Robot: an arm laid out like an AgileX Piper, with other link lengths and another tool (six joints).
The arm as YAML. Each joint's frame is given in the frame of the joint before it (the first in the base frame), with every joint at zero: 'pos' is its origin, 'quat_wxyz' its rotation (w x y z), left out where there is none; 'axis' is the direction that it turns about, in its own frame. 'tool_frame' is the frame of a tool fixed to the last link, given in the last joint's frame.
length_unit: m
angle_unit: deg
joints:
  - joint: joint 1
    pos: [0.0, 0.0, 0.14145]
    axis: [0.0, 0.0, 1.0]
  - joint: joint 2
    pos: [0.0, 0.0, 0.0]
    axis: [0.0, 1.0, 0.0]
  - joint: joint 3
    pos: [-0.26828, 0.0, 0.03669]
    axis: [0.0, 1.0, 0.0]
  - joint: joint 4
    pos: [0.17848, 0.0, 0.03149]
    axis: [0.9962, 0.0, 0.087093]
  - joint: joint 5
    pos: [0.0, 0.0, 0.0]
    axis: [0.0, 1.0, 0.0]
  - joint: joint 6
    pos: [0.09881, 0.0, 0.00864]
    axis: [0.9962, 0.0, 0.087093]
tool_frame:
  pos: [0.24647, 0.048, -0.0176]
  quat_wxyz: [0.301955, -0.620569, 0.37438, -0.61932]
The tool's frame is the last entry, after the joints.
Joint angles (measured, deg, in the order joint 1, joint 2, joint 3, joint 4, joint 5, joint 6), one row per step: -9.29 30.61 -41.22 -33.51 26.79 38.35; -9.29 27.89 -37.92 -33.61 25.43 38.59; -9.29 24.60 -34.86 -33.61 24.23 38.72; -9.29 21.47 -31.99 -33.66 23.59 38.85; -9.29 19.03 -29.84 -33.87 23.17 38.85; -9.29 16.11 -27.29 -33.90 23.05 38.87; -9.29 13.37 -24.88 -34.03 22.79 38.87; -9.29 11.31 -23.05 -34.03 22.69 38.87; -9.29 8.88 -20.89 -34.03 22.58 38.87; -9.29 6.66 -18.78 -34.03 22.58 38.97; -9.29 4.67 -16.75 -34.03 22.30 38.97
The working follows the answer.
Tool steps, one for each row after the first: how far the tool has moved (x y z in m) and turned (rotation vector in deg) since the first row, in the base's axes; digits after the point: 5 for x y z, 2 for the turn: -0.00524 0.00480 -0.00832 -0.16 -0.59 0.67; -0.01169 0.00958 -0.01301 -0.42 -1.83 1.30; -0.01814 0.01254 -0.02002 -0.57 -2.64 1.62; -0.02298 0.01409 -0.02540 -0.94 -3.22 1.79; -0.02872 0.01533 -0.03392 -1.05 -3.68 1.84; -0.03339 0.01657 -0.04156 -1.30 -4.19 1.95; -0.03663 0.01742 -0.04814 -1.37 -4.50 2.00; -0.04006 0.01832 -0.05609 -1.45 -4.85 2.06; -0.04286 0.01884 -0.06512 -1.38 -5.00 2.05; -0.04463 0.02001 -0.07321 -1.45 -5.18 2.20
Tool pose at each row, in the base's axes (x y z in m, rotation vector in deg; rounded; the steps above come from the unrounded poses): 0.28676 -0.08159 0.29809 -90.94 91.46 -94.09; 0.28152 -0.07679 0.28977 -90.75 90.37 -94.24; 0.27506 -0.07201 0.28509 -89.90 88.95 -94.83; 0.26862 -0.06905 0.27807 -89.28 88.13 -95.25; 0.26377 -0.06750 0.27270 -88.93 87.45 -95.84; 0.25804 -0.06626 0.26417 -88.52 87.10 -96.16; 0.25336 -0.06502 0.25653 -88.15 86.58 -96.63; 0.25012 -0.06417 0.24996 -87.89 86.33 -96.82; 0.24670 -0.06327 0.24200 -87.58 86.05 -97.05; 0.24390 -0.06275 0.23297 -87.38 86.03 -97.05; 0.24213 -0.06159 0.22488 -87.30 85.74 -97.14

